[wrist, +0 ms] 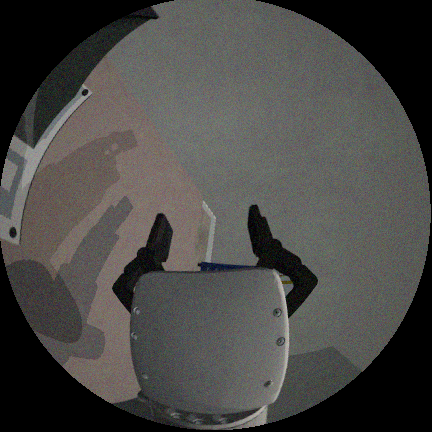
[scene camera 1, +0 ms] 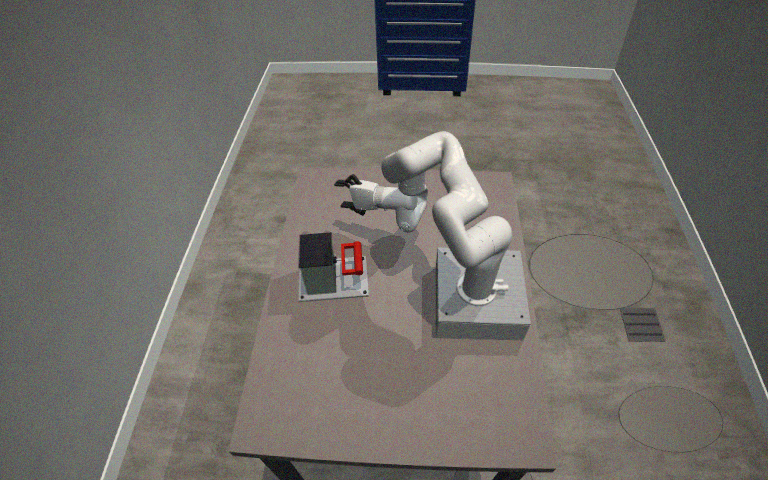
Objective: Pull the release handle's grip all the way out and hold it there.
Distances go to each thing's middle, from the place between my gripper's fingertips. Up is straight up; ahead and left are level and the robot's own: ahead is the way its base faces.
The light base plate (scene camera 1: 347, 286) lies 25 cm to the left of my hand, 16 cm below it and 2 cm ahead of it.
